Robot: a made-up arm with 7 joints. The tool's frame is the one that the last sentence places.
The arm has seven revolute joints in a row. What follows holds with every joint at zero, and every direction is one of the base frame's. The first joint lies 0.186 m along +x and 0.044 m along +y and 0.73 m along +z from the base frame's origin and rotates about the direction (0.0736, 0.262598, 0.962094), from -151.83 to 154.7 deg. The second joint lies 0.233 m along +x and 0.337 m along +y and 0.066 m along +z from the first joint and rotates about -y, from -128.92 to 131.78 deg. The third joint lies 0.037 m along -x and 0.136 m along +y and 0.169 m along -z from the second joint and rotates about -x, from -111.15 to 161 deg. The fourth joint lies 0.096 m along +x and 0.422 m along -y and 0.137 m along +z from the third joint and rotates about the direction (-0.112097, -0.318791, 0.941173), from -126.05 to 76.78 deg. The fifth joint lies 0.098 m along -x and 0.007 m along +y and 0.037 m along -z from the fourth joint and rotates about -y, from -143.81 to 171.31 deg. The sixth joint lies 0.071 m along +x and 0.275 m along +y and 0.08 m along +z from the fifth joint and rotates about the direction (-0.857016, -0.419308, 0.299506), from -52.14 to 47.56 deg. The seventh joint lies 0.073 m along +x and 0.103 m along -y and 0.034 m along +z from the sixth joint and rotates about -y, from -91.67 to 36.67 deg. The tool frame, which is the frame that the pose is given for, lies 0.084 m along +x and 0.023 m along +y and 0.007 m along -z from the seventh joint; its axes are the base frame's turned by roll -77.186, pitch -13.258 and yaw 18.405 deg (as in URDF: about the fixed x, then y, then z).
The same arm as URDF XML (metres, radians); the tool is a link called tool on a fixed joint. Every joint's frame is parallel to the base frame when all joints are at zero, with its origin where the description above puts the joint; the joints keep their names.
<robot name="arm">
<joint name="joint 1" type="revolute"><parent link="base"/><child link="link1"/><origin xyz="0.186 0.044 0.73" rpy="0 0 0"/><axis xyz="0.0736 0.262598 0.962094"/><limit lower="-2.6499" upper="2.7"/></joint>
<joint name="joint 2" type="revolute"><parent link="link1"/><child link="link2"/><origin xyz="0.233 0.337 0.066" rpy="0 0 0"/><axis xyz="0 -1 0"/><limit lower="-2.2501" upper="2.3"/></joint>
<joint name="joint 3" type="revolute"><parent link="link2"/><child link="link3"/><origin xyz="-0.037 0.136 -0.169" rpy="0 0 0"/><axis xyz="-1 0 0"/><limit lower="-1.9399" upper="2.81"/></joint>
<joint name="joint 4" type="revolute"><parent link="link3"/><child link="link4"/><origin xyz="0.096 -0.422 0.137" rpy="0 0 0"/><axis xyz="-0.112097 -0.318791 0.941173"/><limit lower="-2.2" upper="1.3401"/></joint>
<joint name="joint 5" type="revolute"><parent link="link4"/><child link="link5"/><origin xyz="-0.098 0.007 -0.037" rpy="0 0 0"/><axis xyz="0 -1 0"/><limit lower="-2.51" upper="2.9899"/></joint>
<joint name="joint 6" type="revolute"><parent link="link5"/><child link="link6"/><origin xyz="0.071 0.275 0.08" rpy="0 0 0"/><axis xyz="-0.857016 -0.419308 0.299506"/><limit lower="-0.91" upper="0.8301"/></joint>
<joint name="joint 7" type="revolute"><parent link="link6"/><child link="link7"/><origin xyz="0.073 -0.103 0.034" rpy="0 0 0"/><axis xyz="0 -1 0"/><limit lower="-1.5999" upper="0.64"/></joint>
<joint name="tool_fixed" type="fixed"><parent link="link7"/><child link="tool"/><origin xyz="0.084 0.023 -0.007" rpy="-1.3471 -0.2314 0.3212"/></joint>
<link name="base"/>
<link name="link1"/>
<link name="link2"/>
<link name="link3"/>
<link name="link4"/>
<link name="link5"/>
<link name="link6"/>
<link name="link7"/>
<link name="tool"/>
</robot>

